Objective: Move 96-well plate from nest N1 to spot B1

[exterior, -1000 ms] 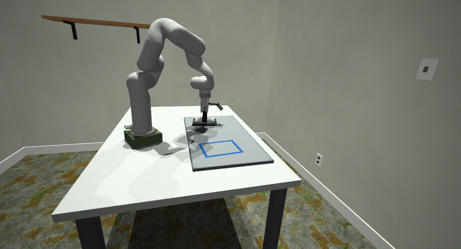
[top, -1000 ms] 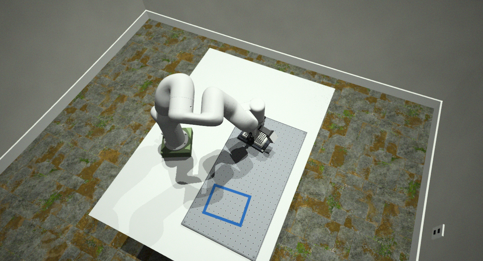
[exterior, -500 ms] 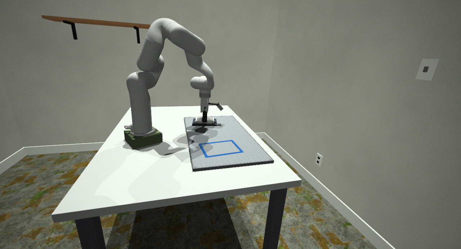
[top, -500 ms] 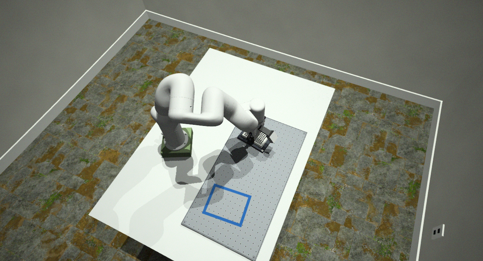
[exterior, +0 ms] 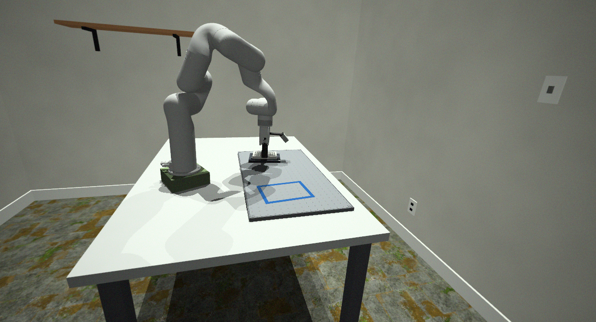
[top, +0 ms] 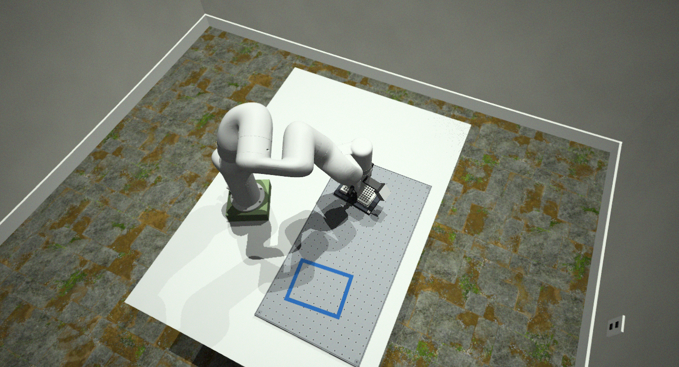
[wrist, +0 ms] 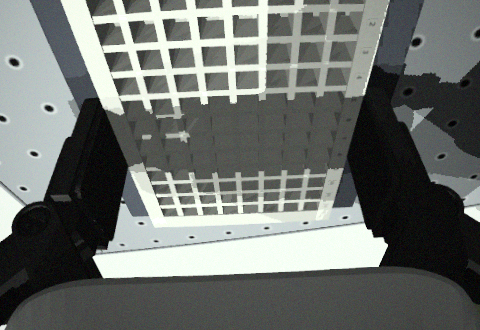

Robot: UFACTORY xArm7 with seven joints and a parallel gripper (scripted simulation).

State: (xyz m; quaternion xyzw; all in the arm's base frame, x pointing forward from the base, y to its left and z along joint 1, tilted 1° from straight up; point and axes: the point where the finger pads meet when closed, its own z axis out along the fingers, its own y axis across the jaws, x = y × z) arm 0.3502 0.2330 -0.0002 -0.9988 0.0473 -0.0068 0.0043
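Now: hand 3 cm above the dark plate nest. From my hand the other things lie so: white 96-well plate: 1 cm below.
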